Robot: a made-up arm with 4 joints.
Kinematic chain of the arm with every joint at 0, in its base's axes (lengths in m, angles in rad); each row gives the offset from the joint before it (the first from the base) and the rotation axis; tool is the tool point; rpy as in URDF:
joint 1: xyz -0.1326 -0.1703 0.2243 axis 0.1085 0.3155 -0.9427
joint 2: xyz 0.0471 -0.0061 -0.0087 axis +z
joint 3: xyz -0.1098 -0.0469 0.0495 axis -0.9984 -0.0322 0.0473
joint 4: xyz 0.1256 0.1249 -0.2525 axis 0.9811 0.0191 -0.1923
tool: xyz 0.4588 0.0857 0.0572 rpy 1.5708 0 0
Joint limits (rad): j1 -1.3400..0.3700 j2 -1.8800..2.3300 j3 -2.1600..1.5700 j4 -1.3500..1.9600
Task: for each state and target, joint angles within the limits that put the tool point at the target. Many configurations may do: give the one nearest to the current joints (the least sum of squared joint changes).
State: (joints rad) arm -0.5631 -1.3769 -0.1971 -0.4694
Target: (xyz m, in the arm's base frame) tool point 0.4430 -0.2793 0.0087
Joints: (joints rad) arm -0.4388 -1.1418 0.0332 -1.0361
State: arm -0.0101 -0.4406 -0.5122 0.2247
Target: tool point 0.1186 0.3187 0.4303
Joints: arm -0.8161 -0.1213 -1.1524 -0.0639
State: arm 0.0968 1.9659 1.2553 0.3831
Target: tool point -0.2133 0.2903 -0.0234
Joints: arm -0.0608 1.9527 1.0509 -0.0410
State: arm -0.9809 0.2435 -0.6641 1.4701
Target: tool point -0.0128 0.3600 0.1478
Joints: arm -1.2238 0.0226 -0.8568 1.5831
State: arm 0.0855 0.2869 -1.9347 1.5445
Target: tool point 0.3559 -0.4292 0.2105
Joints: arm 0.3417 -0.4725 -1.6859 1.1400
